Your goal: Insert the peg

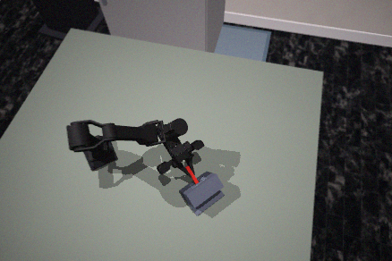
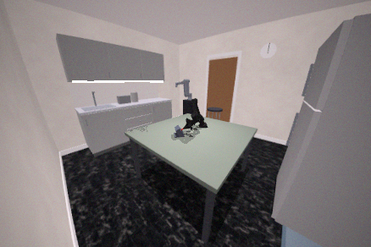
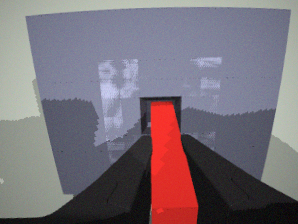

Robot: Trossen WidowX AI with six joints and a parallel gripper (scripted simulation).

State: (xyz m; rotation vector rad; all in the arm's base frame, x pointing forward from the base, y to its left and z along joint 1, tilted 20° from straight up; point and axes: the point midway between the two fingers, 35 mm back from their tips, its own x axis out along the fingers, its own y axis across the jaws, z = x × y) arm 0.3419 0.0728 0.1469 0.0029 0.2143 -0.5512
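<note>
Now: the red peg 2 cm ahead of my hand, 2 cm to the right of it and 2 cm below it.
</note>
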